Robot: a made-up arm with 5 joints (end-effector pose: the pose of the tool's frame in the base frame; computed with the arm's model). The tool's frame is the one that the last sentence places.
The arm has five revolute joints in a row. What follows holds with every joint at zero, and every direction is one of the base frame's.
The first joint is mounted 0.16 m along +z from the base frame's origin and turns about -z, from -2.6 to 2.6 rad.
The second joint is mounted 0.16 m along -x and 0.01 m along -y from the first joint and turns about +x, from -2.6 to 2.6 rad.
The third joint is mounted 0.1 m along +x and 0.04 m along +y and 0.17 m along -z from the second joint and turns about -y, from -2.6 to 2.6 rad.
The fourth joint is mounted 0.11 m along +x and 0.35 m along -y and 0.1 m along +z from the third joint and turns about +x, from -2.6 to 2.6 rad.
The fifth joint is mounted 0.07 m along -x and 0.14 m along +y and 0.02 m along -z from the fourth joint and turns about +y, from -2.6 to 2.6 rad.
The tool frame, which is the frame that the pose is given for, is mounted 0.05 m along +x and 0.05 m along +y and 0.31 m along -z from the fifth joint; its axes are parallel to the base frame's.
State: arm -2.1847 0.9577 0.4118 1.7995 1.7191
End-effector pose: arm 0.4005 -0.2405 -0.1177 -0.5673 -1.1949 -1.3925
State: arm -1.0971 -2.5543 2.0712 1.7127 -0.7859
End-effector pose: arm -0.2786 -0.3959 0.2878 -0.1591 0.7417 2.7900
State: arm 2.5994 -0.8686 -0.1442 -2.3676 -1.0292
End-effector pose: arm -0.4836 0.2653 0.4746 -0.3834 2.0009 0.3788
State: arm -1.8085 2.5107 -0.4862 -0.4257 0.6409
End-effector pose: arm -0.3270 -0.3570 0.2827 -0.9018 -1.9932 -1.9543
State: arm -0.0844 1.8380 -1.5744 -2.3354 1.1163
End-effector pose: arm 0.0342 0.1036 -0.4180 -1.0417 0.1003 1.0122
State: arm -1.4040 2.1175 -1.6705 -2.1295 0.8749
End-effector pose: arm -0.3177 0.0853 -0.3706 -0.4497 -0.6277 2.5809
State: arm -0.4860 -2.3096 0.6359 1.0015 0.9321
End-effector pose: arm -0.1835 -0.2523 0.2777 -1.6533 0.4426 0.4046
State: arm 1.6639 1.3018 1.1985 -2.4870 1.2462
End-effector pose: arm 0.2003 0.2372 -0.4746 -1.0008 -1.1460 2.2383
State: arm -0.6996 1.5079 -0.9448 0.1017 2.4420
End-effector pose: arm 0.1736 -0.0977 0.0311 0.7583 -1.6516 -1.6117
